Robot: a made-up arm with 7 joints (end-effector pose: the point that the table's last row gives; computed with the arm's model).
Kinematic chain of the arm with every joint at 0, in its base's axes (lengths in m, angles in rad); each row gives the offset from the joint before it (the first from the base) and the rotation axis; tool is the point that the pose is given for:
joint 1: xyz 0 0 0.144 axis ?
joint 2: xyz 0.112 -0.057 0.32 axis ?
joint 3: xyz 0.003 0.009 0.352 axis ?
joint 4: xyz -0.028 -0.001 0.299 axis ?
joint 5: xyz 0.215 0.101 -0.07 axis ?
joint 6: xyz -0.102 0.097 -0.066 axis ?
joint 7: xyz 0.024 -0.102 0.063 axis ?
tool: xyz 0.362 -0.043 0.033
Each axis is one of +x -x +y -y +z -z.
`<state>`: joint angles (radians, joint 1 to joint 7).
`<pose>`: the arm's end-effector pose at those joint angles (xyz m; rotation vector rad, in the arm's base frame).
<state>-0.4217 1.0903 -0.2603 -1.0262 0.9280 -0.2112 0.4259</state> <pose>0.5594 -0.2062 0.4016 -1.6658 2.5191 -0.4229</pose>
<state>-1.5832 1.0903 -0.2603 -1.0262 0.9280 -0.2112 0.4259</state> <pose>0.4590 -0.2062 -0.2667 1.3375 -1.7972 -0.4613</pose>
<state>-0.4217 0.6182 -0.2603 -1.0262 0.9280 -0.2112 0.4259</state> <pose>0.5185 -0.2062 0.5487 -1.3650 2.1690 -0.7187</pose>
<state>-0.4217 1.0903 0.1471 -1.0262 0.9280 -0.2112 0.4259</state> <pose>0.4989 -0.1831 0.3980 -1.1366 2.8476 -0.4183</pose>
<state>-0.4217 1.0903 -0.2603 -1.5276 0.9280 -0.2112 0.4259</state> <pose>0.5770 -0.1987 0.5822 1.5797 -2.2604 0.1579</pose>
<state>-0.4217 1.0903 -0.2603 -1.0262 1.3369 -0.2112 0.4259</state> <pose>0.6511 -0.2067 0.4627 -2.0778 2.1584 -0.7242</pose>
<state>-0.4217 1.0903 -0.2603 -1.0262 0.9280 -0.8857 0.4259</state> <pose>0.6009 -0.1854 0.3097 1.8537 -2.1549 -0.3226</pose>
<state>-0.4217 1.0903 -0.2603 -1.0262 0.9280 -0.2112 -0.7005</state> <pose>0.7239 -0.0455 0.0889 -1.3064 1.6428 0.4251</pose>
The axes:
joint 1: -y
joint 2: +y
joint 3: +x
joint 4: -y
joint 5: -z
joint 6: +x
joint 7: +y

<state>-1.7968 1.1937 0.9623 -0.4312 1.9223 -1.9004 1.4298</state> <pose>0.2915 -0.2535 -0.7096 0.5873 0.3034 -0.6105</pose>
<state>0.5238 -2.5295 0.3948 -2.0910 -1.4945 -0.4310 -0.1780</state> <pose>-0.0482 0.2637 -0.1031 -1.2108 -0.9943 1.6273</pose>
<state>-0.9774 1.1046 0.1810 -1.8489 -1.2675 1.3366 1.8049</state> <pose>1.2709 -0.0667 0.0609 -1.4813 0.5406 0.3252</pose>
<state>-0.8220 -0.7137 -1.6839 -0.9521 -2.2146 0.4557 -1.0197</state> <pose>0.6014 0.0367 0.2997 0.4158 0.9837 0.2401</pose>
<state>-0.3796 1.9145 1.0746 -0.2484 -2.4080 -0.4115 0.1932</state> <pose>0.7877 -0.1130 -0.0758 1.6526 0.2086 0.3593</pose>
